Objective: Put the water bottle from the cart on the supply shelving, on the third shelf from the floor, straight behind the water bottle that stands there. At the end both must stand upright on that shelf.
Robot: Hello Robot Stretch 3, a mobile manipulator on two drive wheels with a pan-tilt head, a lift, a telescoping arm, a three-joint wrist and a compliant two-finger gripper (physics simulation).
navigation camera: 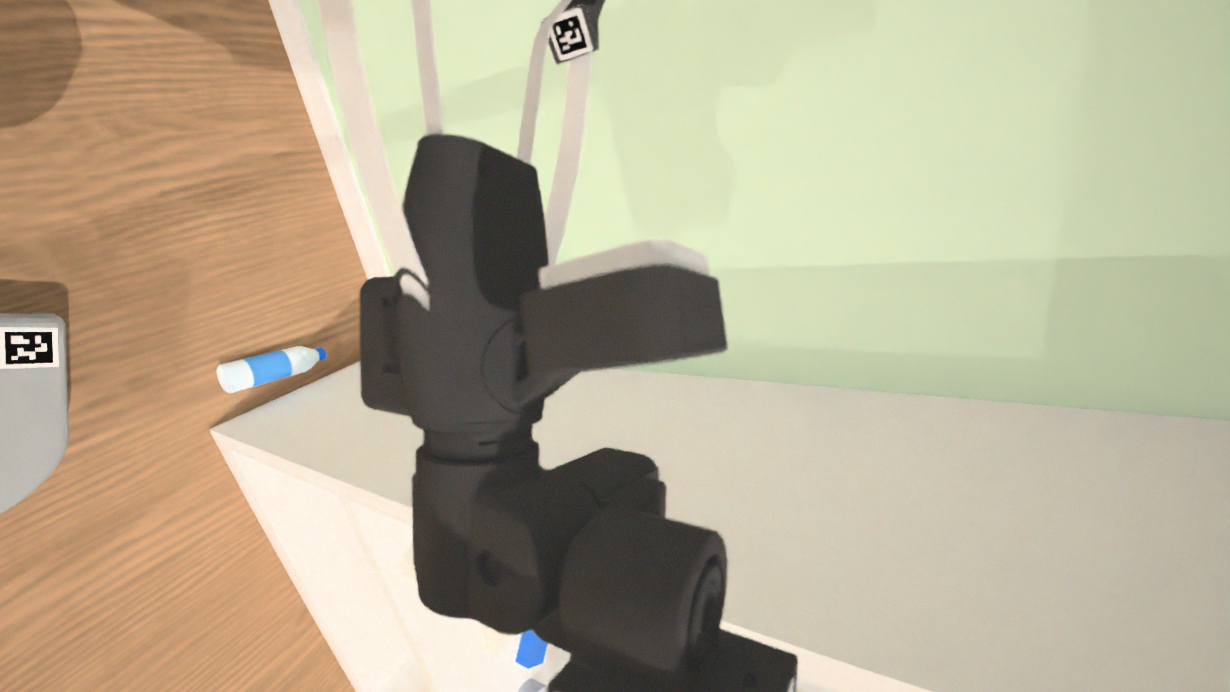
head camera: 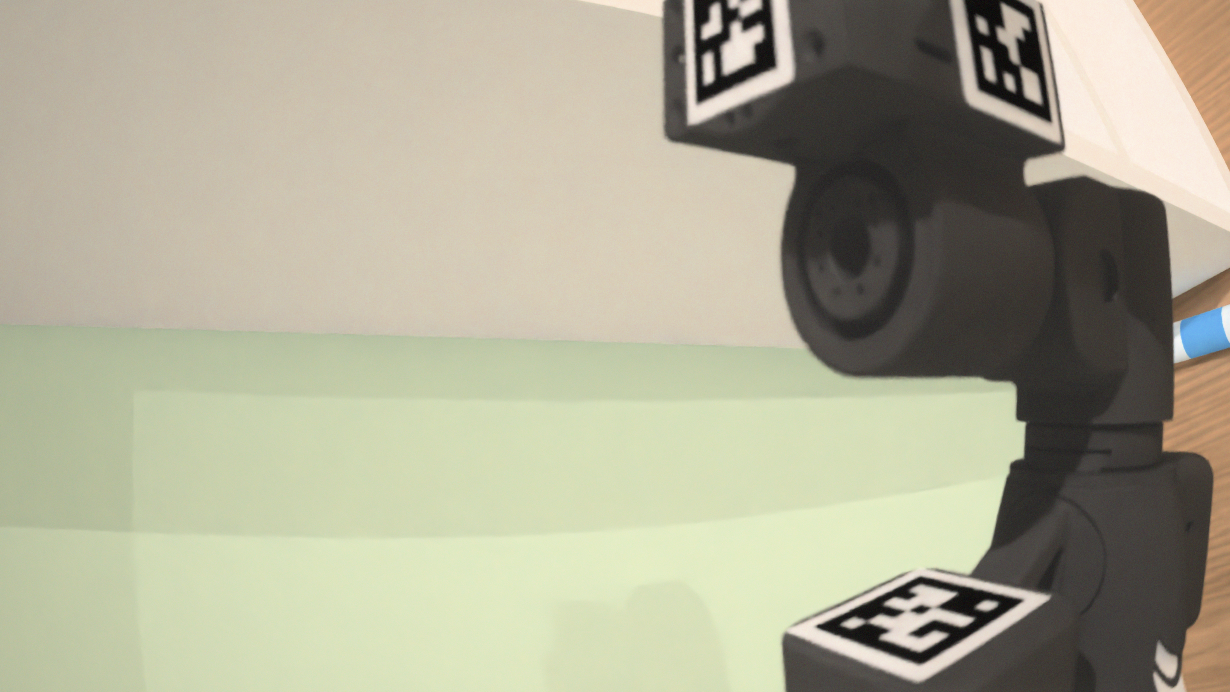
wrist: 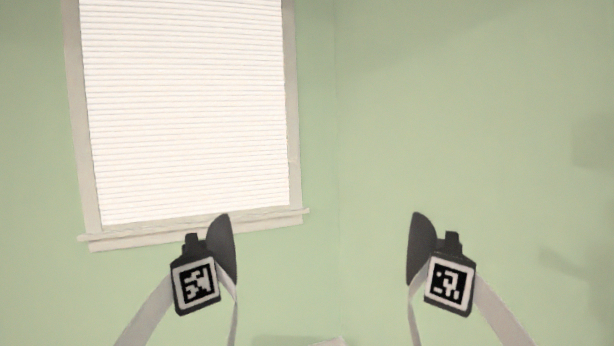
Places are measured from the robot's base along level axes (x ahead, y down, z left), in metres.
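Pixels of known places: gripper, fingertip midpoint: [wrist: 320, 237].
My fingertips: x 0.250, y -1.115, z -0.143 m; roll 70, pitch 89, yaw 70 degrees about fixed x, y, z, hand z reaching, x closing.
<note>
Ahead of a thing's pixels: the offset from my fingertips to its top centre. "spot": to the spot under its first point.
A water bottle {dx -0.311, dy +1.049, dz -0.381 m} [head camera: 1204, 333] [navigation camera: 270, 368] with a blue label lies on its side on the wooden floor, near a corner of the white supply shelving {spot: dx -0.381, dy -0.133, dz -0.430 m} [head camera: 344, 172] [navigation camera: 860, 507]. In the head view part of it shows. I cannot tell which of the task's bottles it is. A bottle standing on the third shelf does not show, nor does the cart. My gripper [wrist: 320, 237] is open, with its two fingertips wide apart and nothing between them. It faces the green walls. In the navigation view one fingertip shows at the top edge; the wrist hides part of the shelving.
A window {spot: dx +0.987, dy -0.148, dz +0.506 m} [wrist: 190, 115] with a blind is on the wall in the wrist view. My grey base [navigation camera: 30, 421] shows at the left of the navigation view. A blue block {dx -0.976, dy +0.541, dz -0.709 m} [navigation camera: 531, 649] shows inside the shelving, below the wrist. The shelving's side panel stands close to the arm.
</note>
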